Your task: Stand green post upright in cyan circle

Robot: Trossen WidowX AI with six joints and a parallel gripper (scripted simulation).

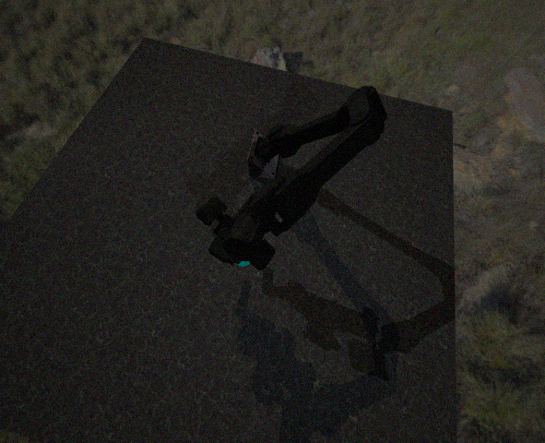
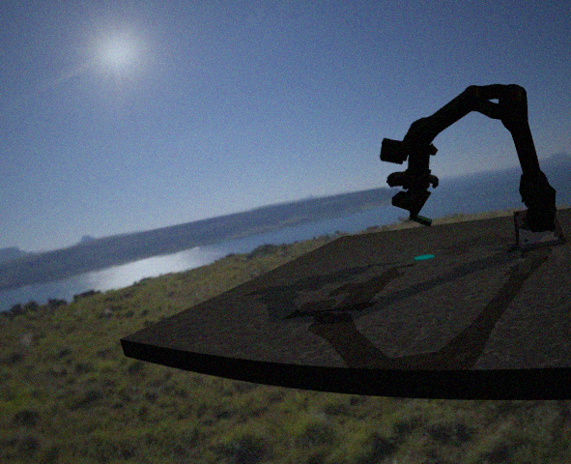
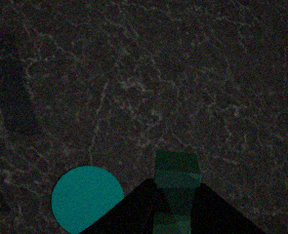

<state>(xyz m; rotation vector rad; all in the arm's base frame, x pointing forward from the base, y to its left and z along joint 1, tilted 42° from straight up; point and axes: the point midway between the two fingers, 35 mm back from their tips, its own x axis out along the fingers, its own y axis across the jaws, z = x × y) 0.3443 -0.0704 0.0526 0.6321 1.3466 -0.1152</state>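
The cyan circle lies 2 cm behind my gripper tip, 4 cm to the left of it and 11 cm below it. The rest, counted from my gripper tip: green post 2 cm behind, 1 cm below.
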